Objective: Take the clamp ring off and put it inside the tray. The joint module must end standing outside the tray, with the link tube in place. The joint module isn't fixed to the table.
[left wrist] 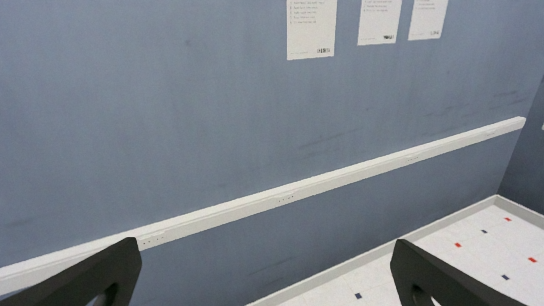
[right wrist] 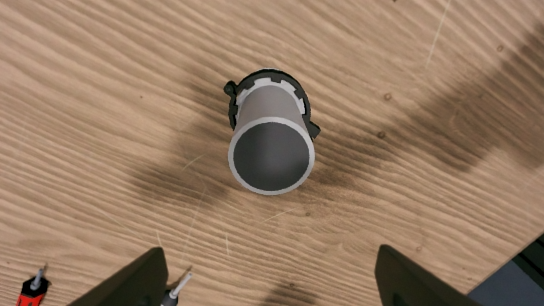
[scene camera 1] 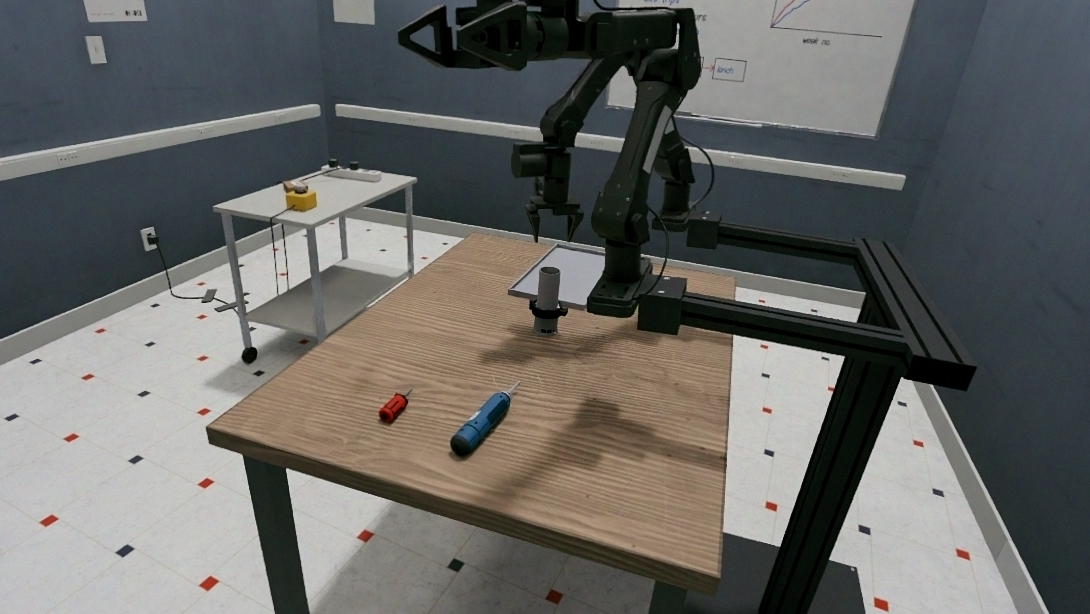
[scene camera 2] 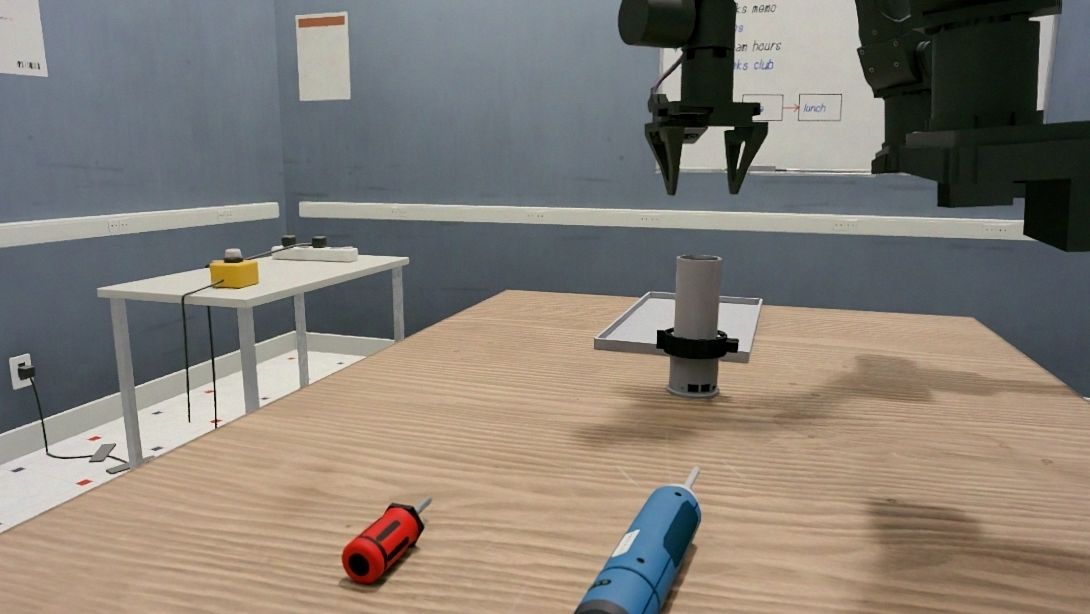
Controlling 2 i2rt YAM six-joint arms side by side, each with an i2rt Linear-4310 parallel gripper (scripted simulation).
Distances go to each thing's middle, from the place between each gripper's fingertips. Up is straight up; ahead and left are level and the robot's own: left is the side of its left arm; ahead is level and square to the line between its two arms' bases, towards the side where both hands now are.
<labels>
Now: the grey link tube [scene camera 1: 549,277] 13 cm below my right hand [scene camera 2: 702,195] and 1 cm to the right of it. Round my right hand: dark clamp ring [scene camera 2: 681,347]: 18 cm below; grey tray [scene camera 2: 635,331]: 36 cm to the right, 23 cm below, 7 cm ahead; grey joint module [scene camera 2: 688,378]: 21 cm below, 1 cm to the right.
Right now the dark clamp ring is 630 mm to the right of my left hand [scene camera 1: 426,37], 610 mm below it and 80 mm ahead of it. Round my left hand: red screwdriver [scene camera 2: 373,551]: 650 mm below, 200 mm ahead, 190 mm to the right; grey link tube: 640 mm to the right, 560 mm below, 80 mm ahead; grey joint module: 640 mm to the right, 640 mm below, 80 mm ahead.
</labels>
